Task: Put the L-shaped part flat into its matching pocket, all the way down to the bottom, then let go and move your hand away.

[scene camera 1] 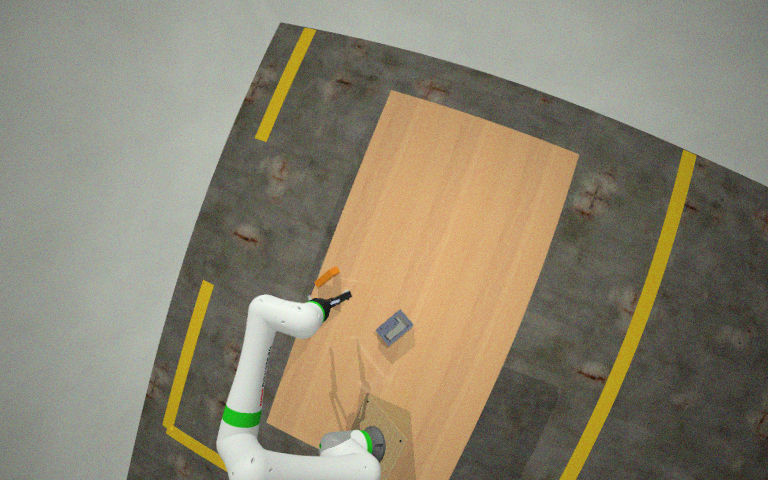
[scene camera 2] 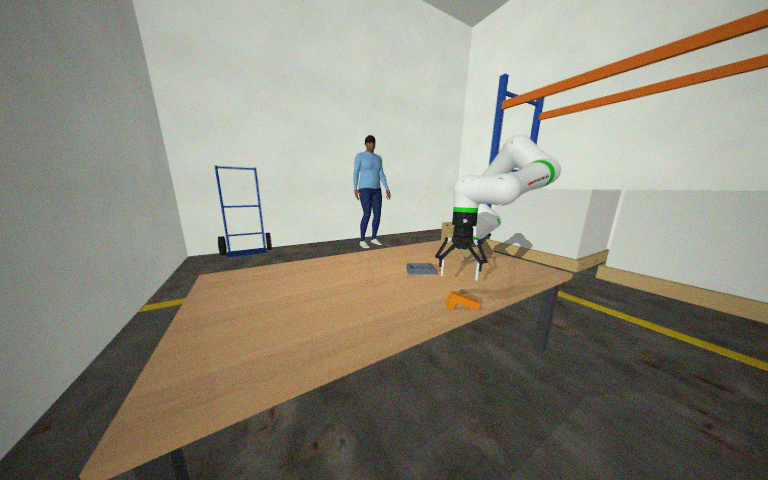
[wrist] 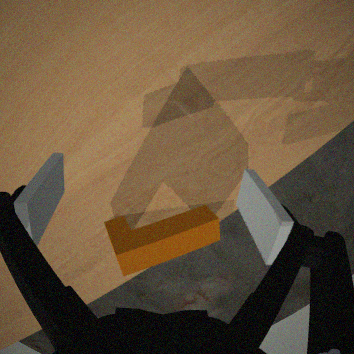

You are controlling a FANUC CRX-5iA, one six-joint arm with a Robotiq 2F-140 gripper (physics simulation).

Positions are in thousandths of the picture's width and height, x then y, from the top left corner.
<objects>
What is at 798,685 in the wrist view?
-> The gripper.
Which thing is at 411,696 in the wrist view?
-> An orange L-shaped part.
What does the gripper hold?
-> Nothing.
</objects>
